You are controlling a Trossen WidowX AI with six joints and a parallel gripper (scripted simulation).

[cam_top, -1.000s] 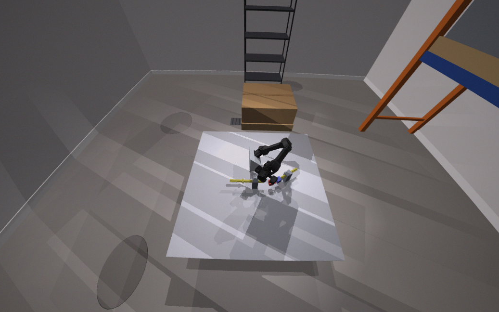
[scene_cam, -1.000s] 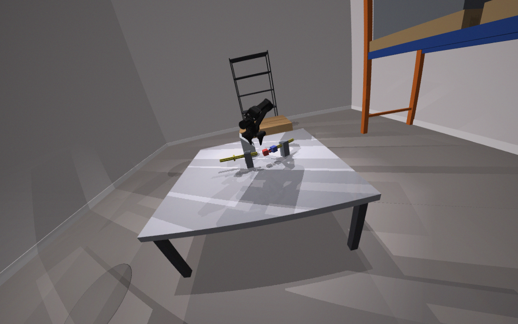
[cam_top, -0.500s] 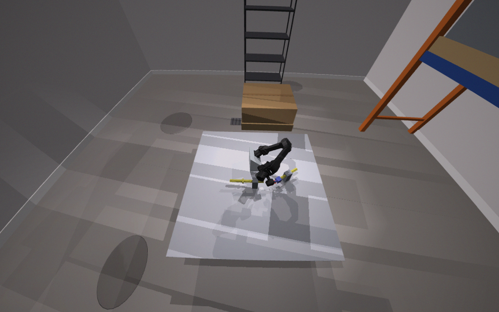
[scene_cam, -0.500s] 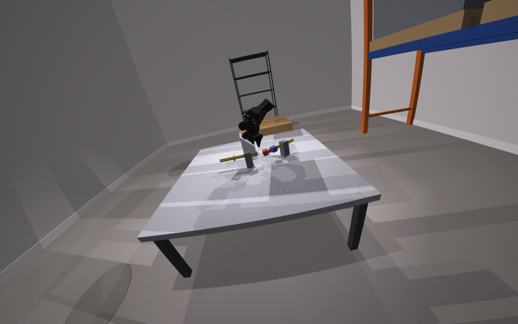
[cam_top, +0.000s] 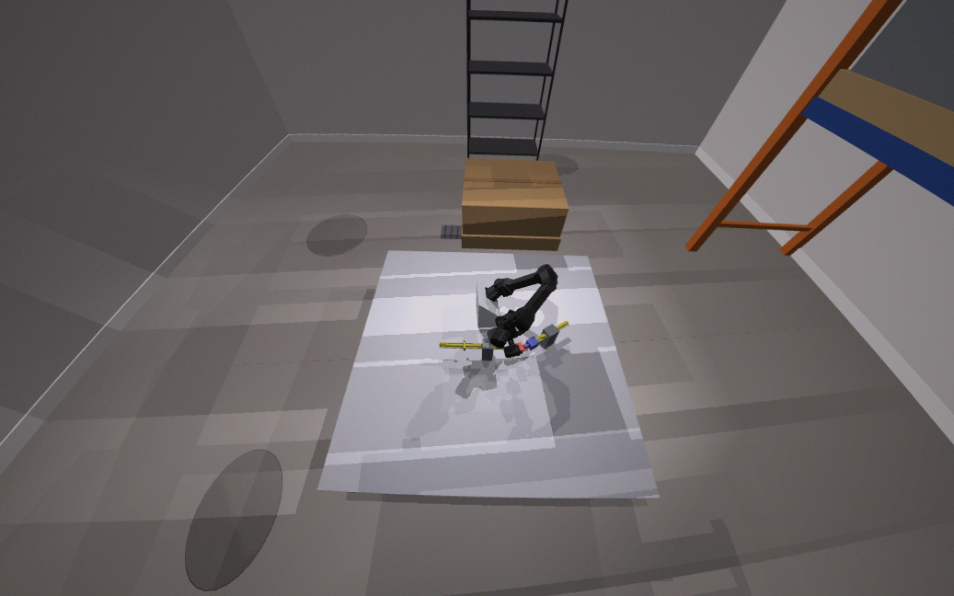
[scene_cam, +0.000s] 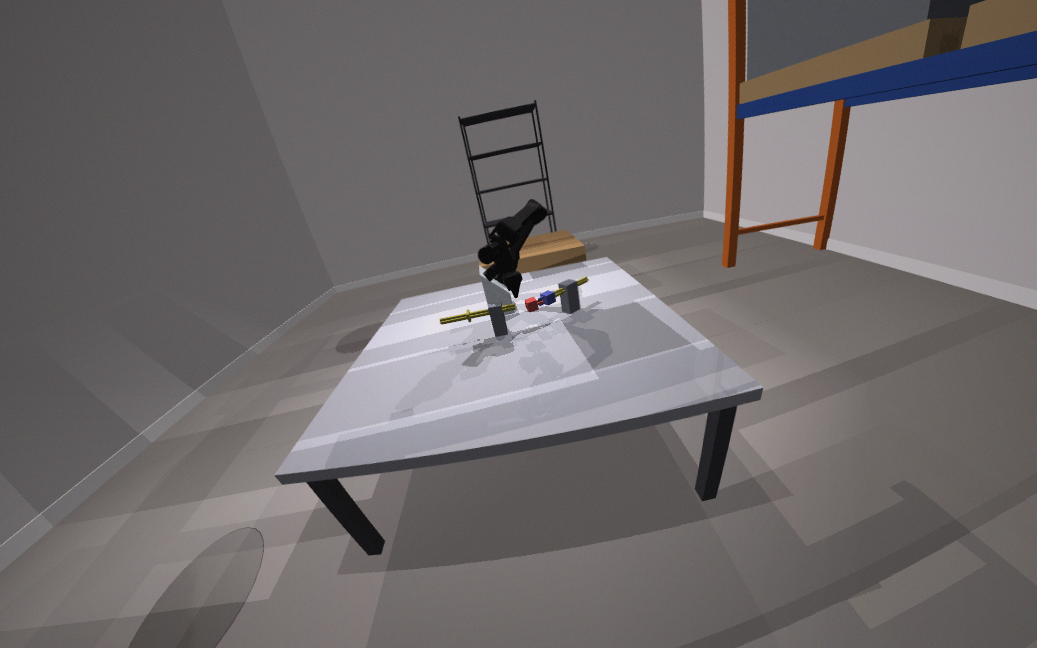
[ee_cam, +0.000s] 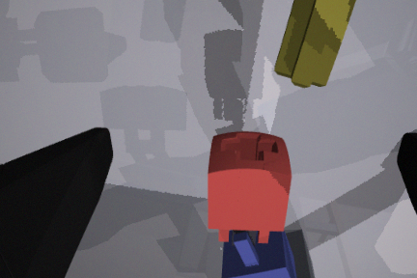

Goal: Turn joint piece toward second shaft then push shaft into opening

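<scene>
The red joint piece is 70 mm to the left of my gripper tip, 60 mm below it and 10 mm behind it.
</scene>
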